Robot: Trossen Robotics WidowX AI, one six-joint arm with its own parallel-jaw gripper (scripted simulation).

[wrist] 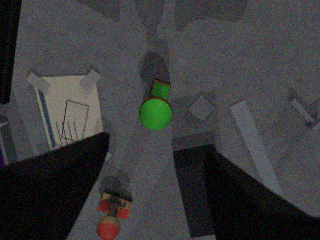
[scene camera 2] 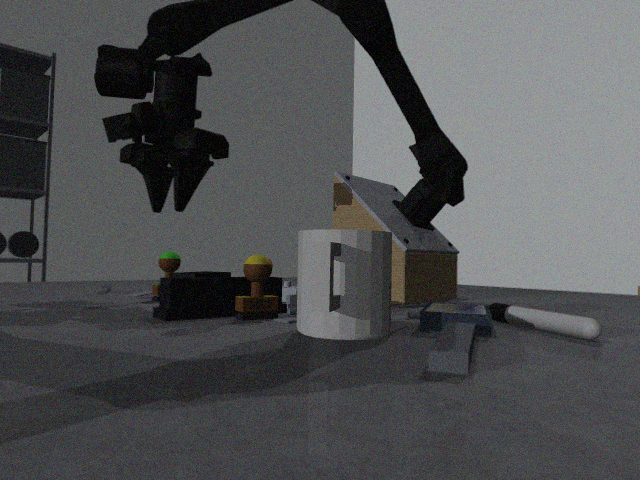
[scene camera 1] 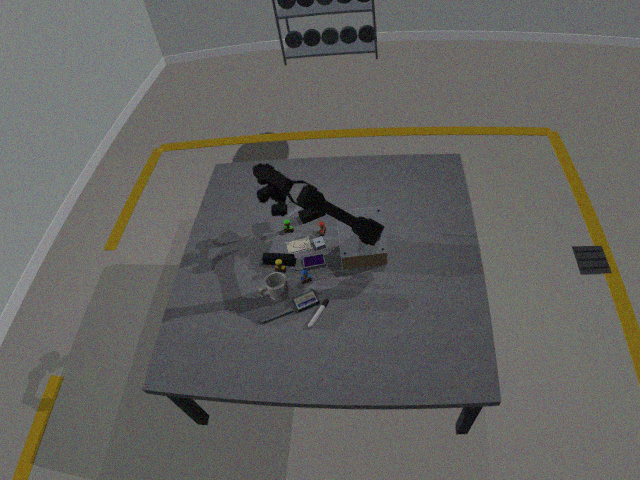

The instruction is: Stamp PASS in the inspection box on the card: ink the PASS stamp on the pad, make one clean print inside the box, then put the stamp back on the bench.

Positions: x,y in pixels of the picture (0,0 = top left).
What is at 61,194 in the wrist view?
My gripper.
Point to a yellow-knobbed stamp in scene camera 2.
At 257,268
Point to a black box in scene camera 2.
191,298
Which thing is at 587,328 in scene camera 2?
A marker.
